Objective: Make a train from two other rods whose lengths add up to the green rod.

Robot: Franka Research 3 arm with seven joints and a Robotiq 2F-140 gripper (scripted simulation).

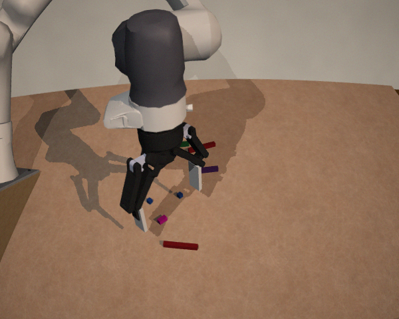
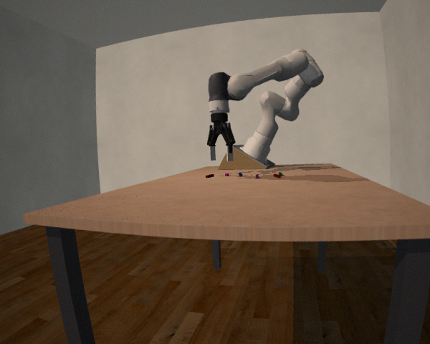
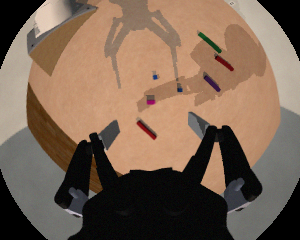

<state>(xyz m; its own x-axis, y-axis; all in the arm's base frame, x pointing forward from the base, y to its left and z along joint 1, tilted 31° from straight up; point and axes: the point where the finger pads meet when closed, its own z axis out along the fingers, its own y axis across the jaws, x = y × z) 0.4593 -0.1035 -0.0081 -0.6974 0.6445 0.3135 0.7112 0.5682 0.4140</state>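
The magenta rod lies 20 mm behind my hand, 20 mm to the left of it and 80 mm below it. Also, from my hand: purple rod: 80 mm ahead, 170 mm to the left, 80 mm below; then green rod: 260 mm to the left, 80 mm below.
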